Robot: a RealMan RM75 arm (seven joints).
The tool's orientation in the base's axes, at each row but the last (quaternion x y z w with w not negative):
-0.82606, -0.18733, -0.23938, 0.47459
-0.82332, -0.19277, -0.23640, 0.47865
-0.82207, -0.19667, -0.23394, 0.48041
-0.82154, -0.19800, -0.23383, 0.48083
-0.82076, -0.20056, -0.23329, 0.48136
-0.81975, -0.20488, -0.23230, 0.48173
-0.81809, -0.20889, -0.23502, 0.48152
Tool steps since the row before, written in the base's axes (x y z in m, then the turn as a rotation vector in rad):
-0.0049, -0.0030, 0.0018, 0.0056, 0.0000, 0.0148
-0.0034, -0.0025, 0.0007, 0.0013, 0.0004, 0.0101
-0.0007, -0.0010, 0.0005, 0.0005, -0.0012, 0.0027
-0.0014, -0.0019, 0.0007, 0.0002, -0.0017, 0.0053
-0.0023, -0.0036, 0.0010, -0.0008, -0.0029, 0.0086
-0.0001, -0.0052, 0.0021, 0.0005, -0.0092, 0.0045
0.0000, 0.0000, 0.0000, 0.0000, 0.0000, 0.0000
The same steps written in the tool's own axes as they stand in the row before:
-0.0032, -0.0024, -0.0045, 0.0130, -0.0073, -0.0052
-0.0026, -0.0012, -0.0032, 0.0069, -0.0065, -0.0037
-0.0004, -0.0003, -0.0012, 0.0018, -0.0011, -0.0021
-0.0009, -0.0004, -0.0022, 0.0030, -0.0028, -0.0037
-0.0017, -0.0003, -0.0040, 0.0040, -0.0051, -0.0064
0.0006, 0.0008, -0.0055, 0.0020, 0.0013, -0.0100
0.0000, 0.0000, 0.0000, 0.0000, 0.0000, 0.0000

